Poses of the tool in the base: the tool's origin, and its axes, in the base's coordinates. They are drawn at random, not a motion.
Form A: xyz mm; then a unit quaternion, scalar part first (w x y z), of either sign.
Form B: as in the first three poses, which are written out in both.
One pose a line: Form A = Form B
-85 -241 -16 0.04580 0.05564 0.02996 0.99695 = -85 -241 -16 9.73 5.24 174.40
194 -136 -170 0.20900 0.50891 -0.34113 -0.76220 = 194 -136 -170 81.12 -54.37 -121.49
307 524 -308 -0.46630 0.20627 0.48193 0.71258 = 307 524 -308 -29.01 -67.78 -100.21
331 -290 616 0.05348 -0.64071 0.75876 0.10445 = 331 -290 616 -111.56 132.11 18.19
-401 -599 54 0.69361 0.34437 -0.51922 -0.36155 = -401 -599 54 44.06 -66.43 -46.26
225 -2 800 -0.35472 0.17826 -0.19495 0.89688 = 225 -2 800 -26.40 28.87 -132.81
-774 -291 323 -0.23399 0.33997 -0.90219 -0.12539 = -774 -291 323 -53.48 141.92 19.72
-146 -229 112 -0.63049 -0.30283 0.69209 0.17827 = -146 -229 112 39.73 -90.79 -23.39
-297 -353 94 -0.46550 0.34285 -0.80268 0.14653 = -297 -353 94 -48.23 112.93 -20.61
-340 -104 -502 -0.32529 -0.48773 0.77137 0.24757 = -340 -104 -502 73.26 -115.86 -37.19
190 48 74 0.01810 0.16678 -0.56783 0.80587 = 190 48 74 29.68 -101.05 143.41
